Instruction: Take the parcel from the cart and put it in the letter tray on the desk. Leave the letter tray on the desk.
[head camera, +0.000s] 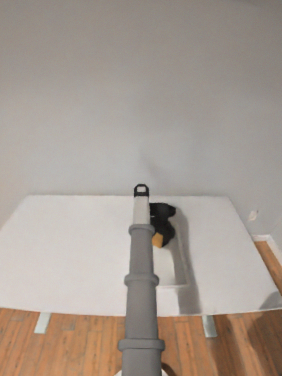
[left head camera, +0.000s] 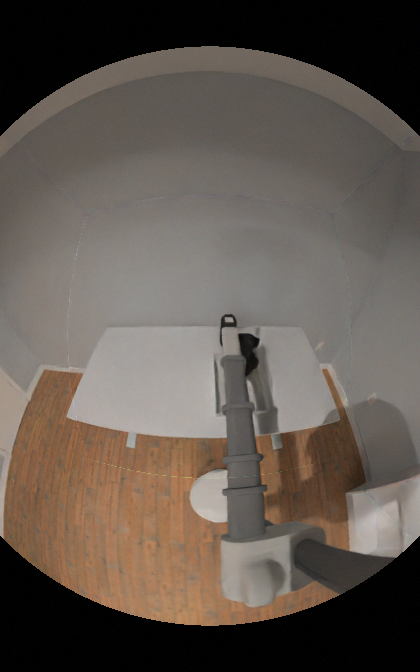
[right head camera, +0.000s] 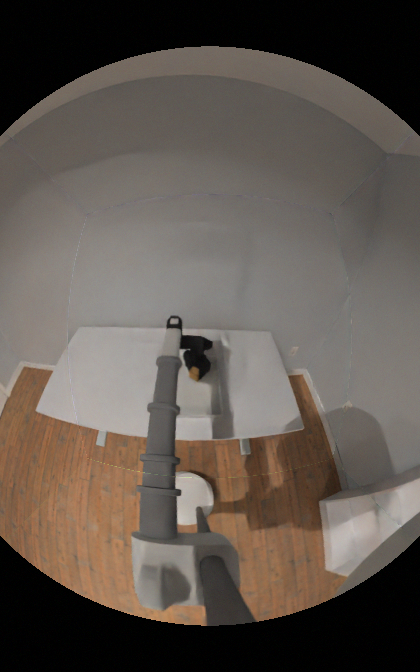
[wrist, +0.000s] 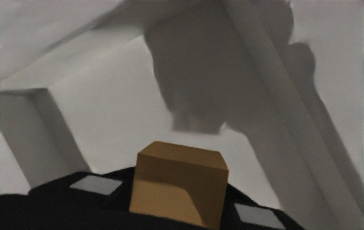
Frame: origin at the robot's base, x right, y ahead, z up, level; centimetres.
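Where they show: gripper, fingertip midpoint: (head camera: 158, 242) (wrist: 180, 186).
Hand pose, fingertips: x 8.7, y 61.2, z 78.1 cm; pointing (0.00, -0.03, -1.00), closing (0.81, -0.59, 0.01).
Note:
After its pixels a point has its place.
The parcel, a small orange-brown box (head camera: 158, 240) {z 83.0, x 8.0, y 59.2 cm} (right head camera: 194, 373) (wrist: 179, 175) {z 83.0, x 10.0, y 63.3 cm}, is between the fingers of my black gripper (head camera: 159, 237) {z 78.1, x 8.7, y 61.2 cm} (right head camera: 194, 370) (wrist: 180, 186) {z 78.1, x 8.7, y 61.2 cm}, which is shut on it. In the left head view the gripper (left head camera: 250, 365) is partly behind the arm and the parcel is hidden. The letter tray (head camera: 172, 286) {z 71.7, x 13.9, y 42.4 cm} (left head camera: 217, 392) (right head camera: 200, 416) (wrist: 25, 130) {z 73.0, x -4.5, y 72.0 cm} is a shallow white open box on the white desk (head camera: 65, 250) {z 69.3, x -41.0, y 61.7 cm} (left head camera: 150, 380) (right head camera: 100, 380). The parcel is over the tray area, towards its back; its exact height is unclear. The arm covers part of the tray.
A grey wall (head camera: 140, 100) {z 132.6, x -0.5, y 114.1 cm} stands behind the desk. A round white object (left head camera: 207, 495) (right head camera: 192, 497) is below, in front of the desk. A white box-like piece (left head camera: 375, 520) (right head camera: 350, 530) stands at the right; I cannot tell whether it is the cart.

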